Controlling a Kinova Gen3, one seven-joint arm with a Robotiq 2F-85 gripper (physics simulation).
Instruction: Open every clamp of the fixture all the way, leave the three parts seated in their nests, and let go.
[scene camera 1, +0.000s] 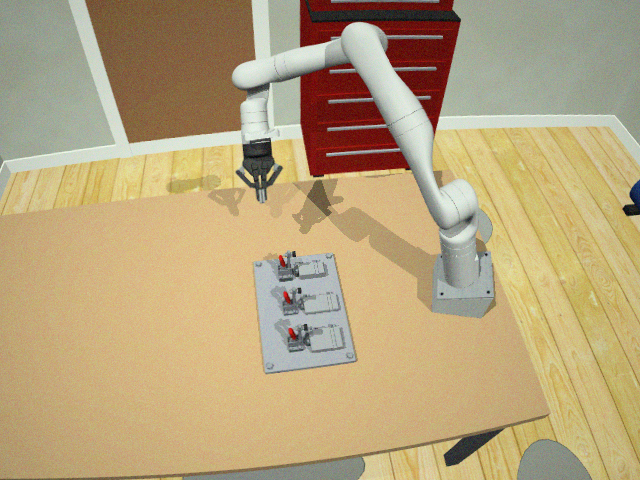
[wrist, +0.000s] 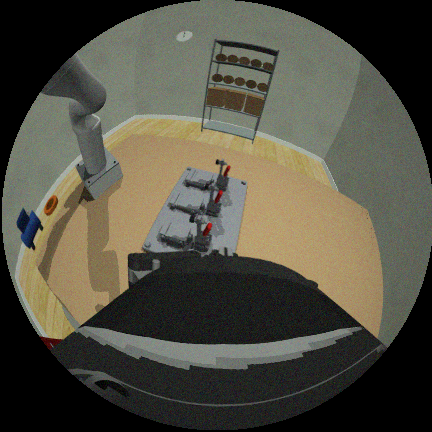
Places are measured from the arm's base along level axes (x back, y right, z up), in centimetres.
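Pixels of known places: gripper, fingertip midpoint: (scene camera 1: 262, 203); arm's base, link origin: (scene camera 1: 460, 274) (wrist: 95, 164).
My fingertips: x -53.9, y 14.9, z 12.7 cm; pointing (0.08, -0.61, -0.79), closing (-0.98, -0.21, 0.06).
For each thing: its top centre in the pictures, then the offset to it from my fingertips. "*": a spot on its surface instead. Level surfaces: height alone.
- grey fixture plate, surface spot: (scene camera 1: 275, 356) * dx +3.3, dy -34.4, dz -20.4 cm
- back clamp, surface spot: (wrist: 202, 242) (scene camera 1: 283, 268) * dx +5.2, dy -8.5, dz -17.8 cm
- middle clamp, surface spot: (scene camera 1: 289, 305) (wrist: 215, 201) * dx +6.9, dy -21.2, dz -16.9 cm
- front clamp, surface spot: (scene camera 1: 294, 341) (wrist: 224, 175) * dx +8.3, dy -32.1, dz -16.2 cm
- back part, top centre: (wrist: 174, 229) (scene camera 1: 311, 268) dx +12.8, dy -8.5, dz -17.8 cm
- middle part, top centre: (scene camera 1: 320, 302) (wrist: 185, 199) dx +15.3, dy -19.3, dz -18.8 cm
- front part, top centre: (scene camera 1: 325, 338) (wrist: 199, 175) dx +16.2, dy -30.3, dz -18.3 cm
- table, surface height: dz -21.9 cm
A grey fixture plate (scene camera 1: 275, 356) (wrist: 238, 207) lies on the table. It bears a back clamp (scene camera 1: 285, 272) (wrist: 202, 242), a middle clamp (scene camera 1: 290, 307) (wrist: 214, 207) and a front clamp (scene camera 1: 295, 343) (wrist: 222, 182), each with a red handle. Their arms stand raised off the parts; the exact opening angles are too small to tell. The back part (scene camera 1: 312, 268) (wrist: 176, 236), middle part (scene camera 1: 321, 302) (wrist: 186, 206) and front part (scene camera 1: 326, 338) (wrist: 199, 183) lie flat in their nests. My gripper (scene camera 1: 262, 199) (wrist: 223, 255) is shut and empty, high behind the plate, clear of it.
The arm's grey base (scene camera 1: 460, 304) (wrist: 104, 182) stands on the table (scene camera 1: 129, 335) (wrist: 300, 225), on the robot side of the plate. A red drawer cabinet (scene camera 1: 361, 113) stands behind the table. A shelf rack (wrist: 215, 50) stands on the far side in the wrist view.
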